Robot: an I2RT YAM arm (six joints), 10 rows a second.
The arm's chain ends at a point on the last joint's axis. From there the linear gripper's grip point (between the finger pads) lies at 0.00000 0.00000 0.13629 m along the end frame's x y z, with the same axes.
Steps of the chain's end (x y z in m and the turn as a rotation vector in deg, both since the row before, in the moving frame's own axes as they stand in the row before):
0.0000, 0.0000, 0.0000, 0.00, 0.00, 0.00
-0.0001, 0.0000, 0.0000, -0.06, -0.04, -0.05
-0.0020, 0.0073, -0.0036, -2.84, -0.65, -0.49
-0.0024, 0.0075, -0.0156, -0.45, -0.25, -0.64
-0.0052, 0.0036, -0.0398, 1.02, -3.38, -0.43
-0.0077, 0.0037, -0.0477, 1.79, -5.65, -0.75
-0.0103, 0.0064, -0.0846, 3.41, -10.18, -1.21
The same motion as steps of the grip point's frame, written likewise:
0.0000, 0.0000, 0.0000, 0.00, 0.00, 0.00
-0.0002, 0.0001, 0.0000, -0.06, -0.04, -0.05
-0.0035, 0.0141, -0.0038, -2.84, -0.65, -0.49
-0.0030, 0.0086, -0.0156, -0.45, -0.25, -0.64
-0.0132, 0.0012, -0.0401, 1.02, -3.38, -0.43
-0.0211, -0.0005, -0.0484, 1.79, -5.65, -0.75
-0.0345, -0.0014, -0.0870, 3.41, -10.18, -1.21

